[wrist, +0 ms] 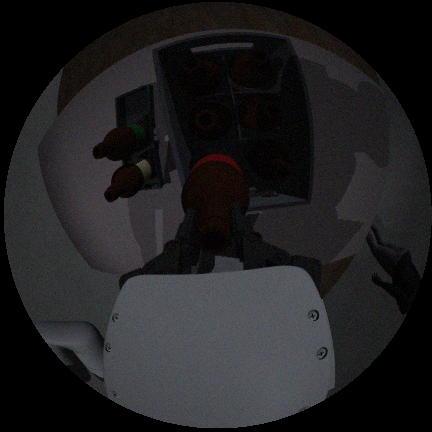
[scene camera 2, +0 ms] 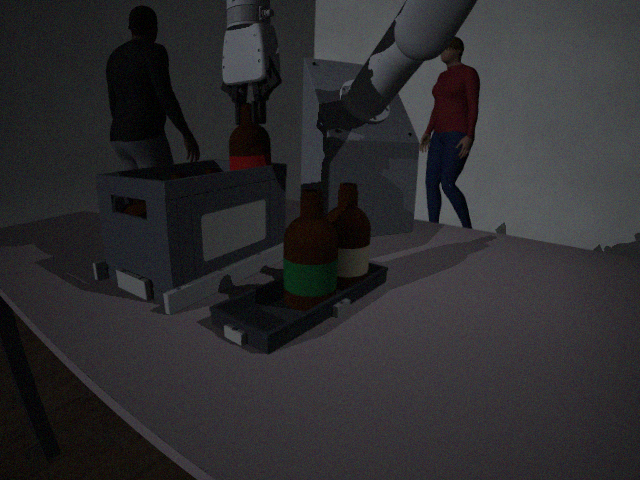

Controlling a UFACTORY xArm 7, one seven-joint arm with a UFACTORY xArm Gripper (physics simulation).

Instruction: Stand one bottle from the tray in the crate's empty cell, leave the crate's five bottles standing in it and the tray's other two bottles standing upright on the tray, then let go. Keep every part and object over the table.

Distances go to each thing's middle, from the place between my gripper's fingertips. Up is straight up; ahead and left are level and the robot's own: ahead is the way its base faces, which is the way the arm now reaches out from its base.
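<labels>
The pale crate rail (scene camera 2: pixel 175 300) is 230 mm below my hand, and it's also 80 mm ahead of it and 70 mm to the left of it.
</labels>
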